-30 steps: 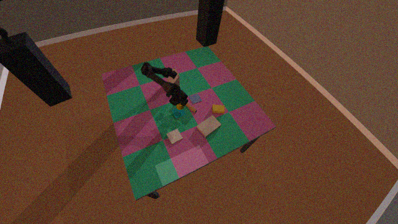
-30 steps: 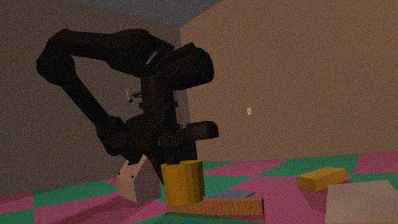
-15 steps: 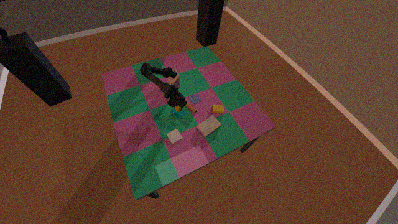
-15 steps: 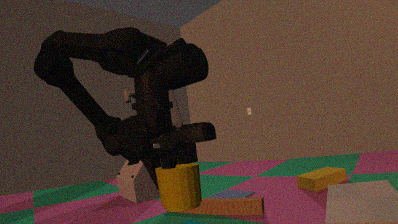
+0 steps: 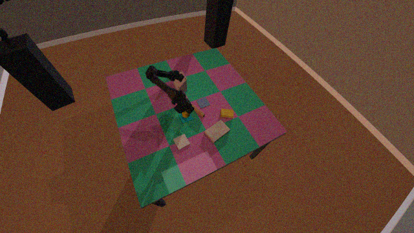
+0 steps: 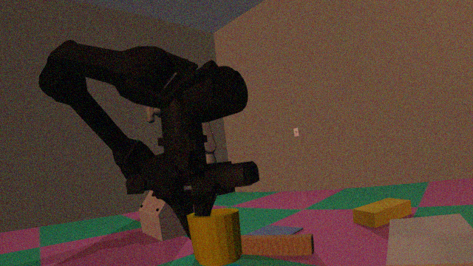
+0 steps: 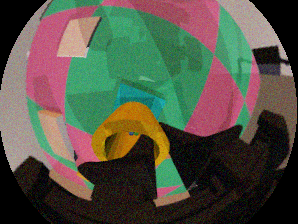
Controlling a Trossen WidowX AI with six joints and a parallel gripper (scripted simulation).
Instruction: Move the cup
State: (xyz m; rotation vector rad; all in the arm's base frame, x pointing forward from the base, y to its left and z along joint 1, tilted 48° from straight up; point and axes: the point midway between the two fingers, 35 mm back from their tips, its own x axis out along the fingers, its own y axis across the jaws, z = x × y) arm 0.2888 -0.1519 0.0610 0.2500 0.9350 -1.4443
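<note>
My gripper tip is now 2 cm short of the teal pad, 1 cm to the right of it and 7 cm above it. Round my gripper tip: long orange bar (12 cm to the left, 6 cm below); then grey-blue pad (3 cm behind, 23 cm to the left, 7 cm below); then yellow cup (2 cm ahead, 1 cm to the left).
</note>
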